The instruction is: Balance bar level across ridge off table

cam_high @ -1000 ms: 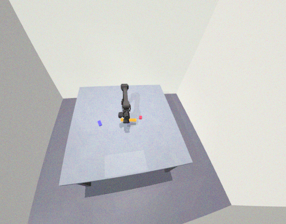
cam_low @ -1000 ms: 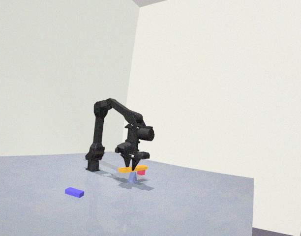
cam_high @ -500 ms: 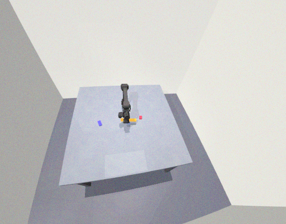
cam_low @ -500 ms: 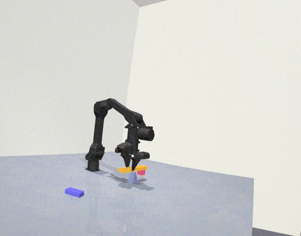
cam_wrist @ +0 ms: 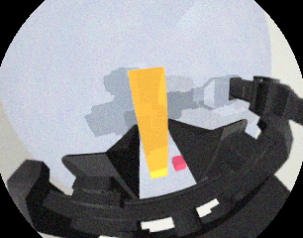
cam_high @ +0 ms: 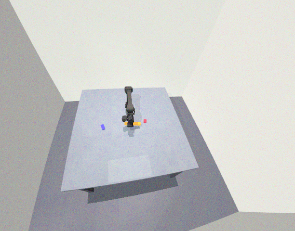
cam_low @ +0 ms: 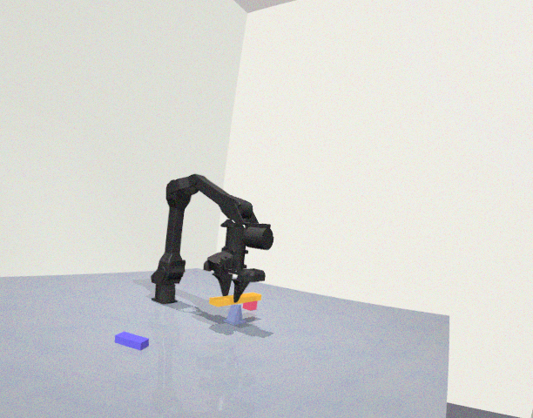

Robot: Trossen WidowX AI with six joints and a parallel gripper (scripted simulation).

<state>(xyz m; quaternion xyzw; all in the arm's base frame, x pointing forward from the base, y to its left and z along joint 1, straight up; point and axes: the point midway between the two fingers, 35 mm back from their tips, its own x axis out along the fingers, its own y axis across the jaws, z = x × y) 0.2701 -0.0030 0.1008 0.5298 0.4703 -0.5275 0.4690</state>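
Now: gripper tip 30 mm to the right of the yellow bar. From my gripper tip the other things lie so: purple block: 20 mm behind, 310 mm to the right, 60 mm below; then small red cube: 50 mm behind, 190 mm to the left, 50 mm below.
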